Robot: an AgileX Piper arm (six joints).
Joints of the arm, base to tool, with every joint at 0 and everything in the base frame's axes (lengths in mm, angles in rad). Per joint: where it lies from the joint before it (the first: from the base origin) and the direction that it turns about. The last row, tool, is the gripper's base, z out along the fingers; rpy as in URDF.
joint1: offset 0 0 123 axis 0 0 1
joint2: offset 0 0 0 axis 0 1 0
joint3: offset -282.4 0 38.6 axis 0 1 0
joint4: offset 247.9 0 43.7 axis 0.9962 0 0.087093
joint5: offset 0 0 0 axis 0 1 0
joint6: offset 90.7 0 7.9 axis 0.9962 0 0.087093
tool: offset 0 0 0 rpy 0 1.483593 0
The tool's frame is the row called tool.
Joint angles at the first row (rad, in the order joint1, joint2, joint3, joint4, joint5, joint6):
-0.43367, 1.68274, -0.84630, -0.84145, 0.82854, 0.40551
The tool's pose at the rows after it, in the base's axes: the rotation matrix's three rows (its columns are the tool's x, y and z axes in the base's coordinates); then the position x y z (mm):
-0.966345 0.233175 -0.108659; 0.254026 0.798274 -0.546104; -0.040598 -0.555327 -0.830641; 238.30 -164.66 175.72
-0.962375 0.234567 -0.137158; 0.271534 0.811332 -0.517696; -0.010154 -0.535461 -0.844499; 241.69 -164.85 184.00
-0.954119 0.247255 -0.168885; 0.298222 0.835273 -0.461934; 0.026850 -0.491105 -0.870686; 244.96 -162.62 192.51
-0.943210 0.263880 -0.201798; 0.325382 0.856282 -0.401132; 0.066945 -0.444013 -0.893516; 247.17 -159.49 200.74
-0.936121 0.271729 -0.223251; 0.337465 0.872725 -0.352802; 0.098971 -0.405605 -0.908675; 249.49 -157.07 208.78
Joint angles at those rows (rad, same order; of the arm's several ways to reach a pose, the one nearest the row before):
-0.43365, 1.68275, -0.87984, -0.78563, 0.87137, 0.36191
-0.43368, 1.68274, -0.92593, -0.71750, 0.93086, 0.29333
-0.43367, 1.68275, -0.97693, -0.62063, 1.00249, 0.21722
-0.43366, 1.68274, -1.02379, -0.53383, 1.08010, 0.15831
-0.43367, 1.68275, -1.06564, -0.47169, 1.14570, 0.11148

